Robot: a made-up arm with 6 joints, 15 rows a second.
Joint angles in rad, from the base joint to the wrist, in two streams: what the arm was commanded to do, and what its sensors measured. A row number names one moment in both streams.
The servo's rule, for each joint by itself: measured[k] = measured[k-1] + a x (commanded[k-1-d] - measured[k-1]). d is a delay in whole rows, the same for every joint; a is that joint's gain. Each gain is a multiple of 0.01, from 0.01 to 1. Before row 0 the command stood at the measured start. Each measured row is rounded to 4 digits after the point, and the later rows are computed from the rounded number. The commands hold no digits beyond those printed.
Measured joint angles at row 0:
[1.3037 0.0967 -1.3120 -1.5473 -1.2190 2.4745]
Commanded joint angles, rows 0 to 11:
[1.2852 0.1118 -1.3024 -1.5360 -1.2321 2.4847]
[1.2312 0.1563 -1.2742 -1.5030 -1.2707 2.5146]
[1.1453 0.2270 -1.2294 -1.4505 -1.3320 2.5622]
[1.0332 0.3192 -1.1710 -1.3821 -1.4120 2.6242]
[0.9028 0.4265 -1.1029 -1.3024 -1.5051 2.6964]
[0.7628 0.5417 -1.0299 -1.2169 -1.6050 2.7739]
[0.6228 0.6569 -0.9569 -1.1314 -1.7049 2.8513]
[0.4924 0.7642 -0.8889 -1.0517 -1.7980 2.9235]
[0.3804 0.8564 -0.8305 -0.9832 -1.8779 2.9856]
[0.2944 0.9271 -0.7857 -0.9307 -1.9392 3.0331]
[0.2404 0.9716 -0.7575 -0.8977 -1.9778 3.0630]
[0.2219 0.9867 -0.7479 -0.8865 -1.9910 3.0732]
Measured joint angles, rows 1 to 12:
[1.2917 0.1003 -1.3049 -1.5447 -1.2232 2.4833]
[1.2524 0.1137 -1.2822 -1.5351 -1.2384 2.5102]
[1.1828 0.1409 -1.2431 -1.5156 -1.2684 2.5549]
[1.0856 0.1837 -1.1897 -1.4849 -1.3144 2.6145]
[0.9668 0.2420 -1.1255 -1.4429 -1.3754 2.6849]
[0.8342 0.3139 -1.0548 -1.3909 -1.4489 2.7614]
[0.6968 0.3962 -0.9824 -1.3312 -1.5308 2.8387]
[0.5639 0.4845 -0.9132 -1.2669 -1.6163 2.9116]
[0.4446 0.5738 -0.8520 -1.2016 -1.7000 2.9752]
[0.3470 0.6586 -0.8029 -1.1393 -1.7765 3.0250]
[0.2777 0.7337 -0.7693 -1.0837 -1.8409 3.0577]
[0.2414 0.7944 -0.7535 -1.0383 -1.8889 3.0710]
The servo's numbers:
d 0
a 0.65 0.24 0.74 0.23 0.32 0.86

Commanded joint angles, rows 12 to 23:
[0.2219 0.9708 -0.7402 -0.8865 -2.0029 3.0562]
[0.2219 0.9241 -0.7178 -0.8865 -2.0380 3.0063]
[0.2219 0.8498 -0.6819 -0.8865 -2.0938 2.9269]
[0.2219 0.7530 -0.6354 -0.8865 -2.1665 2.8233]
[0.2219 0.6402 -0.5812 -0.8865 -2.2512 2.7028]
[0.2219 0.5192 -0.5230 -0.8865 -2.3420 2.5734]
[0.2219 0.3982 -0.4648 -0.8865 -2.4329 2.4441]
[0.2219 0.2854 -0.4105 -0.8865 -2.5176 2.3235]
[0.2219 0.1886 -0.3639 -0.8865 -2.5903 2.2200]
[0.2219 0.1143 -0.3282 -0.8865 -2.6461 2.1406]
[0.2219 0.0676 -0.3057 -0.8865 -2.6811 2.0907]
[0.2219 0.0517 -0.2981 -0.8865 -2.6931 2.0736]
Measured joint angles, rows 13 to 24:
[0.2287 0.8367 -0.7437 -1.0034 -1.9254 3.0583]
[0.2243 0.8577 -0.7245 -0.9765 -1.9614 3.0136]
[0.2227 0.8558 -0.6930 -0.9558 -2.0038 2.9390]
[0.2222 0.8311 -0.6504 -0.9399 -2.0559 2.8395]
[0.2220 0.7853 -0.5992 -0.9276 -2.1184 2.7219]
[0.2219 0.7214 -0.5428 -0.9181 -2.1900 2.5942]
[0.2219 0.6438 -0.4851 -0.9108 -2.2677 2.4651]
[0.2219 0.5578 -0.4299 -0.9052 -2.3477 2.3433]
[0.2219 0.4692 -0.3811 -0.9009 -2.4253 2.2373]
[0.2219 0.3840 -0.3420 -0.8976 -2.4960 2.1541]
[0.2219 0.3081 -0.3151 -0.8950 -2.5552 2.0996]
[0.2219 0.2466 -0.3025 -0.8930 -2.5993 2.0772]

